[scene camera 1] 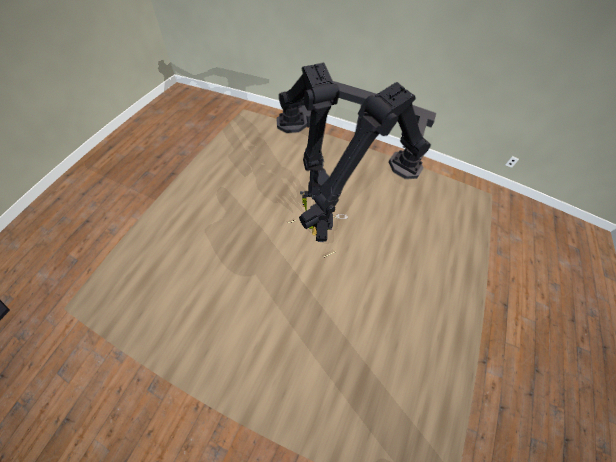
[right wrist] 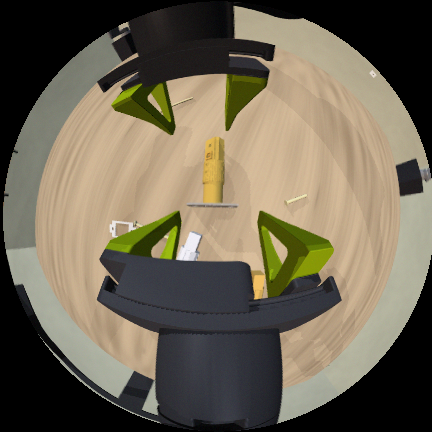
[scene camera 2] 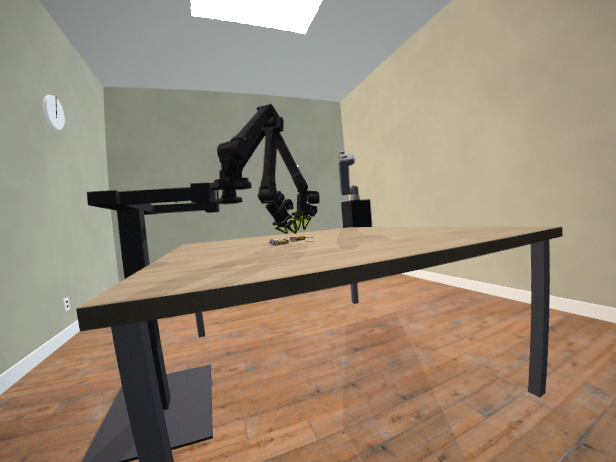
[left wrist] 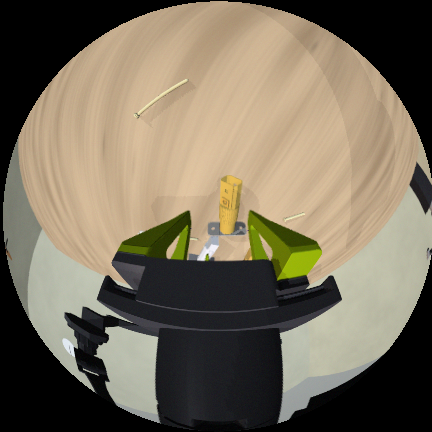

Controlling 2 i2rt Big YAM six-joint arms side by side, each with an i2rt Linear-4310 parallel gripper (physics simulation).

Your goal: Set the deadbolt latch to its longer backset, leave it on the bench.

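The deadbolt latch, a brass-yellow barrel point(scene camera 1: 314, 231) point(left wrist: 230, 202) point(right wrist: 213, 170) with a grey faceplate point(left wrist: 214, 228) point(right wrist: 212, 205), lies on the bench. My left gripper point(left wrist: 218, 215) point(right wrist: 198, 127) is open and empty above the barrel's end away from the faceplate; in the left wrist view the barrel shows between and beyond its fingertips. My right gripper point(right wrist: 218, 215) is open and empty, on the faceplate side of the latch; in its wrist view the faceplate lies just beyond the fingertips. The left gripper and arm hide most of the latch in scene camera 1.
A silver-white latch part point(left wrist: 208, 248) point(right wrist: 191, 246) and a second yellow part point(right wrist: 258, 285) lie partly hidden near the right gripper. A white frame-shaped plate point(scene camera 1: 341, 216) point(right wrist: 121, 228) and pale screws point(scene camera 1: 329, 254) point(left wrist: 160, 97) point(right wrist: 296, 199) lie around. The two arms are close together.
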